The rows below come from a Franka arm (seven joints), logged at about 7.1 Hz.
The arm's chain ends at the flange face. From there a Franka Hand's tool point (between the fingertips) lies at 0.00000 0.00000 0.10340 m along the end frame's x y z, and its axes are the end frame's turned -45 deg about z.
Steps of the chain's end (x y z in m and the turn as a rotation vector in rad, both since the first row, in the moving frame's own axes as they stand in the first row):
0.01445 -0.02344 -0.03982 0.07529 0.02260 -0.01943
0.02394 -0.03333 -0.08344 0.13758 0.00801 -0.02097
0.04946 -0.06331 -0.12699 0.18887 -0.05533 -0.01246
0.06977 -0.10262 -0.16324 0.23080 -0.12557 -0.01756
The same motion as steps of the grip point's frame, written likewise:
0.03390 -0.01027 -0.04014 0.03726 0.06922 -0.01943
0.05101 -0.01619 -0.08442 0.09162 0.10295 -0.02097
0.08933 -0.02759 -0.12899 0.17268 0.09443 -0.01246
0.12928 -0.04905 -0.16679 0.25199 0.07441 -0.01756

